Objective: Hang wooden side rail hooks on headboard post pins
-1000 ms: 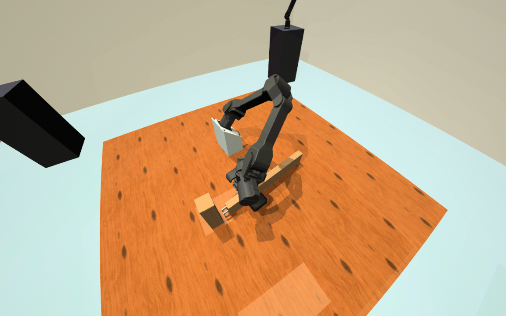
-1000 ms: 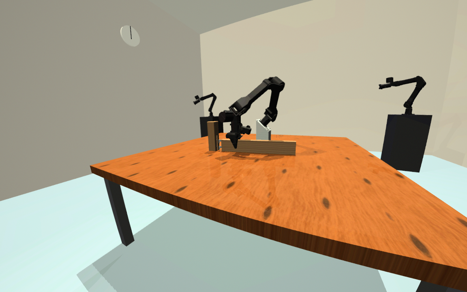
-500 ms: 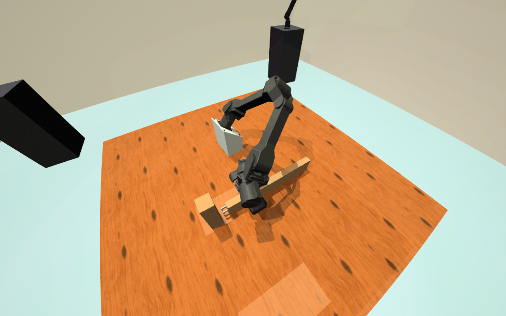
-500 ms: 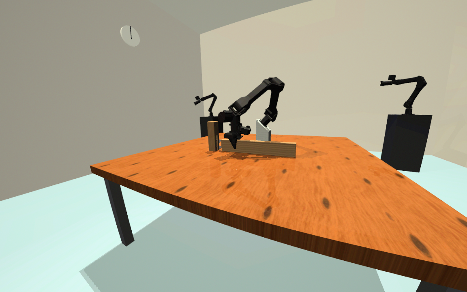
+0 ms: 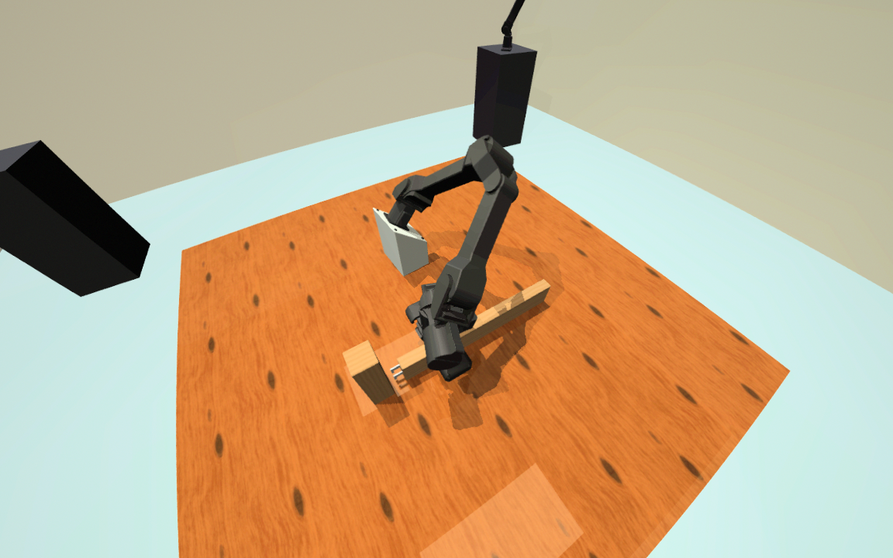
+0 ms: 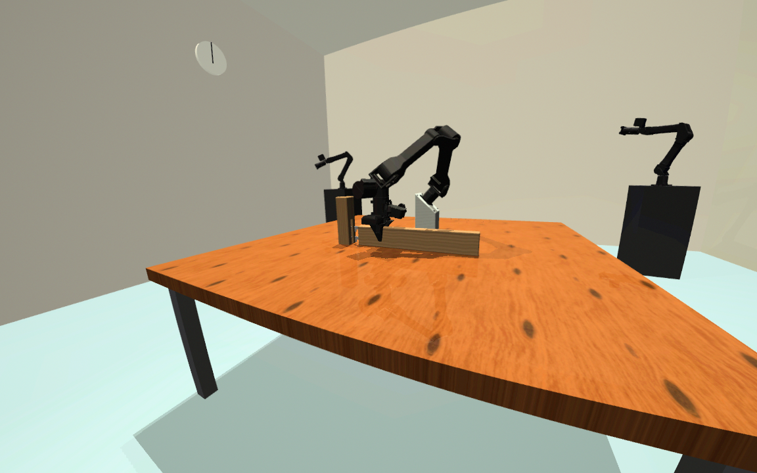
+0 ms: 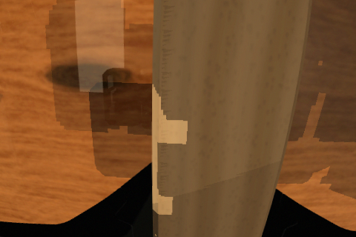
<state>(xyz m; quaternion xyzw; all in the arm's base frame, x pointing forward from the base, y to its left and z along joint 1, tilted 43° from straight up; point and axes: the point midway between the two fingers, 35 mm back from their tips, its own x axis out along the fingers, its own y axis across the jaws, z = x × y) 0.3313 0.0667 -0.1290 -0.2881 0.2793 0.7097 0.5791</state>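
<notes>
The headboard post lies 10 mm ahead of my gripper tip, 150 mm to the right of it and 60 mm above it.
</notes>
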